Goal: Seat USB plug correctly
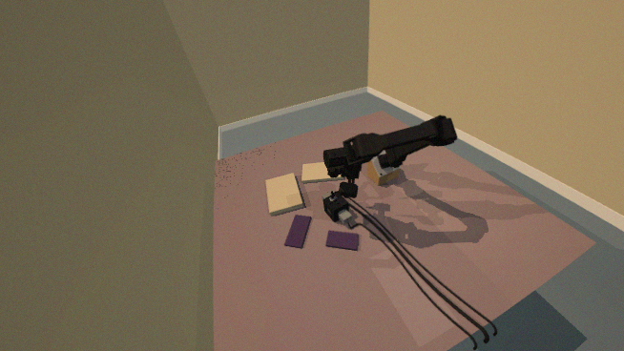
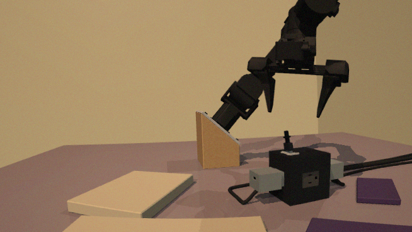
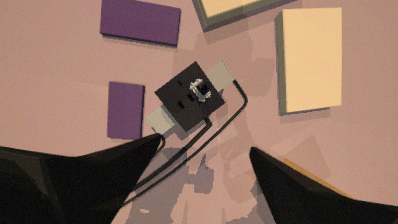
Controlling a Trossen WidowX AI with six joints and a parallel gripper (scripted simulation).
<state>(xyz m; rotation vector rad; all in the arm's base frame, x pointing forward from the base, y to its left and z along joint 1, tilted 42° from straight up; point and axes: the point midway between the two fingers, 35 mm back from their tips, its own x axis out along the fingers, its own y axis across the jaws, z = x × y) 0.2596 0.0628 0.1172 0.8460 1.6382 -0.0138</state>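
Right now my gripper tip is 5 cm short of the small USB plug, 3 cm to the left of it and 4 cm above it. The rest, counted from my gripper tip: pale USB socket: 5 cm ahead, 3 cm to the right, 7 cm below.
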